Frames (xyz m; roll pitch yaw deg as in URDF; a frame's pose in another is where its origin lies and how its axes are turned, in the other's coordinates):
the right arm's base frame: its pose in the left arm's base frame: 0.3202 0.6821 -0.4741 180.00 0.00 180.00
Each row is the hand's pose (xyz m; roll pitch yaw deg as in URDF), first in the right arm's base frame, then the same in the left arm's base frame.
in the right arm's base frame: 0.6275 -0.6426 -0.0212 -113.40 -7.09 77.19
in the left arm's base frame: -0.3073 0.0395 -0.4529 66.60 7.09 102.81
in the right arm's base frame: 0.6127 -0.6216 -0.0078 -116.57 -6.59 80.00
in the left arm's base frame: -0.2925 0.0605 -0.4663 63.43 6.59 100.00
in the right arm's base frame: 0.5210 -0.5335 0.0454 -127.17 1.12 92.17
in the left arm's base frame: -0.2008 0.1486 -0.5195 52.83 -1.12 87.83
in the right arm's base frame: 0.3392 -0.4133 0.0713 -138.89 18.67 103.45
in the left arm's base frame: -0.0190 0.2688 -0.5454 41.11 -18.67 76.55
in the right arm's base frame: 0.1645 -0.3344 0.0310 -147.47 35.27 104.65
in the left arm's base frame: 0.1557 0.3477 -0.5051 32.53 -35.27 75.35
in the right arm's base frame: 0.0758 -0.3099 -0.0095 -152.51 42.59 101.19
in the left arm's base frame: 0.2444 0.3722 -0.4646 27.49 -42.59 78.81
